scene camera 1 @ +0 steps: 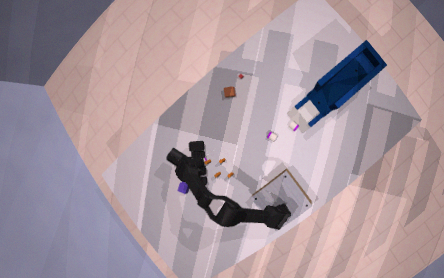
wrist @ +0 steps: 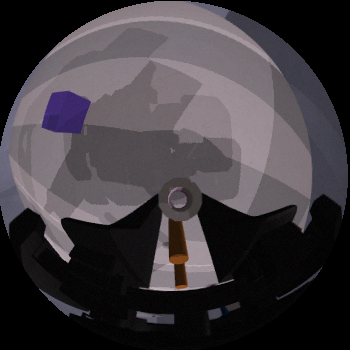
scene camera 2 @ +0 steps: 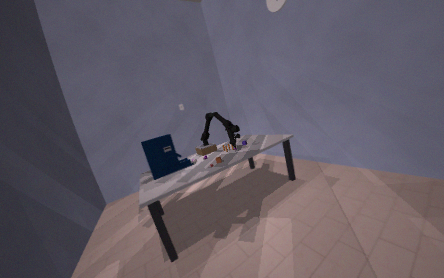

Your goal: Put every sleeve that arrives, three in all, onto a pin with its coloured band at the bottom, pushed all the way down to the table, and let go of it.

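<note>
My gripper is shut on a pale grey sleeve, seen end-on in the wrist view; a thin purple ring shows at the far end of its hole, and no pin shows inside. A magenta speck of it shows beside an orange pin in scene camera 1. More orange pins stand close by. In the wrist view, two pins show between the fingers. Two white sleeves with magenta bands, one sleeve and another sleeve, lie toward the chute.
A blue chute stands at one end. A brown-edged box is near the arm's base. A purple block lies beyond the gripper. An orange-brown block and small red block lie farther off.
</note>
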